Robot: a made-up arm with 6 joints. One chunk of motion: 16 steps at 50 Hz.
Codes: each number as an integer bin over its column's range. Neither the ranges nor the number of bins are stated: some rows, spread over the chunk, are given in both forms.
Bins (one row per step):
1: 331 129 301 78 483 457
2: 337 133 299 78 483 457
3: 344 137 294 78 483 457
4: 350 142 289 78 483 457
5: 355 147 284 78 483 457
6: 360 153 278 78 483 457
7: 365 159 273 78 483 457
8: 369 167 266 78 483 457
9: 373 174 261 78 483 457
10: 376 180 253 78 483 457
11: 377 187 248 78 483 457
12: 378 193 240 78 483 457
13: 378 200 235 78 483 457
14: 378 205 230 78 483 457
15: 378 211 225 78 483 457
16: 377 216 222 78 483 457
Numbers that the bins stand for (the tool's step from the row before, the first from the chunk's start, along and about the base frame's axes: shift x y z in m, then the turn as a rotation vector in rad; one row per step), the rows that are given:
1: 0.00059 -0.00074 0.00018 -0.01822 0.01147 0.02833
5: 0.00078 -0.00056 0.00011 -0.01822 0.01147 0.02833
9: 0.00092 -0.00030 0.00002 -0.01822 0.01147 0.02833
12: 0.00096 -0.00011 -0.00006 -0.01822 0.01147 0.02833
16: 0.00095 0.00011 -0.00013 -0.01822 0.01147 0.02833
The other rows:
2: 0.00064 -0.00070 0.00017 -0.01822 0.01147 0.02833
3: 0.00069 -0.00066 0.00015 -0.01822 0.01147 0.02833
4: 0.00074 -0.00061 0.00013 -0.01822 0.01147 0.02833
6: 0.00082 -0.00050 0.00009 -0.01822 0.01147 0.02833
7: 0.00086 -0.00044 0.00007 -0.01822 0.01147 0.02833
8: 0.00089 -0.00037 0.00004 -0.01822 0.01147 0.02833
10: 0.00094 -0.00024 -0.00001 -0.01822 0.01147 0.02833
11: 0.00095 -0.00017 -0.00003 -0.01822 0.01147 0.02833
13: 0.00096 -0.00004 -0.00008 -0.01822 0.01147 0.02833
14: 0.00096 0.00001 -0.00010 -0.01822 0.01147 0.02833
15: 0.00096 0.00006 -0.00012 -0.01822 0.01147 0.02833

